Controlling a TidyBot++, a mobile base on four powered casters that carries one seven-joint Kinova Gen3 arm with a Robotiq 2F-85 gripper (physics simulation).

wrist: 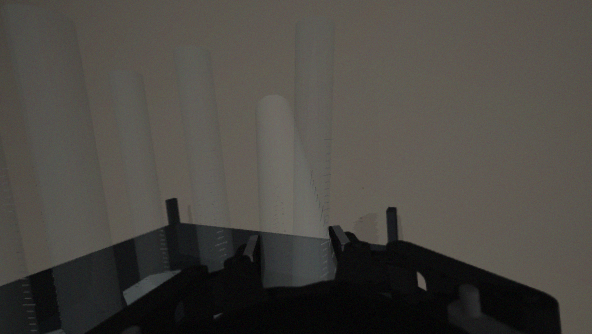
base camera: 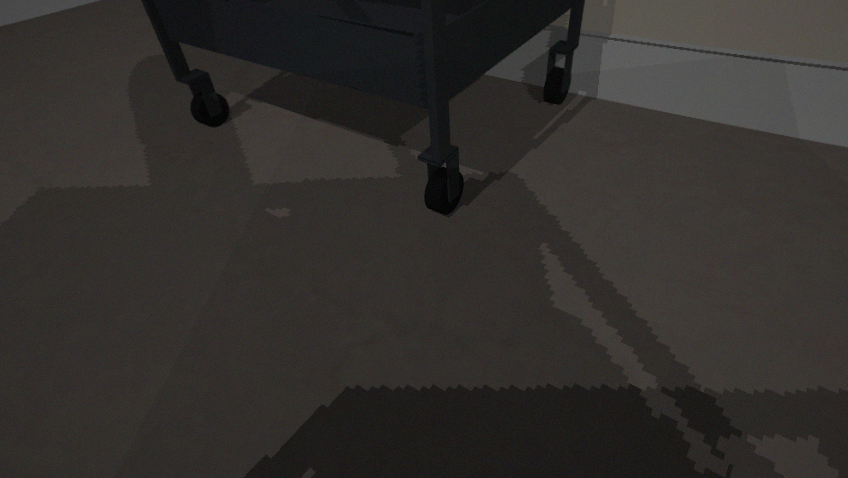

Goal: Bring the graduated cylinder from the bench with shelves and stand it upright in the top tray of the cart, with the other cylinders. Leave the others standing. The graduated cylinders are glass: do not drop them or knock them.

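Frame: origin at the arm's base, x ahead, y left, z up, level; metres.
Seen in the pictures: gripper, fingertip midpoint: (wrist: 296,245).
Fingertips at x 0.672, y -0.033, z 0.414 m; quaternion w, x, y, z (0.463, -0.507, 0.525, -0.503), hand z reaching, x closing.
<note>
Pixels of each thing's middle, then the offset from my fingertips to it. "spot": a spot on its surface instead. Level surfaces: height alone.
- clear graduated cylinder, body centre: (wrist: 292,223) dx +0.004, dy +0.002, dz +0.014 m
- taller cylinder, body centre: (wrist: 311,178) dx +0.132, dy -0.032, dz +0.023 m
- cart's top tray, surface spot: (wrist: 172,211) spot: dx +0.386, dy +0.232, dz -0.056 m
- pale hexagonal base, surface spot: (wrist: 149,287) spot: dx +0.229, dy +0.216, dz -0.133 m
- left caster, surface spot: (base camera: 209,108) spot: dx +0.109, dy +0.391, dz -0.778 m
- brown floor, surface height: dz -0.811 m
- tray's right corner post, surface spot: (wrist: 392,225) spot: dx +0.144, dy -0.131, dz -0.049 m
My gripper (wrist: 296,245) is shut on a clear graduated cylinder (wrist: 275,165), whose rounded top rises above the fingers in the wrist view. Its base is hidden, so I cannot tell whether it touches the tray. A taller cylinder (wrist: 315,65) stands behind it and overlaps it on the right. More glass cylinders (wrist: 197,100) (wrist: 131,125) (wrist: 60,130) stand to the left, upright in the cart's top tray (wrist: 172,211). A pale hexagonal base (wrist: 149,287) shows left of the gripper. The cart (base camera: 438,77) is at the top of the base camera view; its top tray does not show there.
The cart's near caster (base camera: 443,190) and left caster (base camera: 209,108) rest on the brown floor (base camera: 356,285). Another caster (base camera: 555,84) stands by the white base of the wall (base camera: 700,89). The tray's right corner post (wrist: 392,225) rises right of the gripper.
</note>
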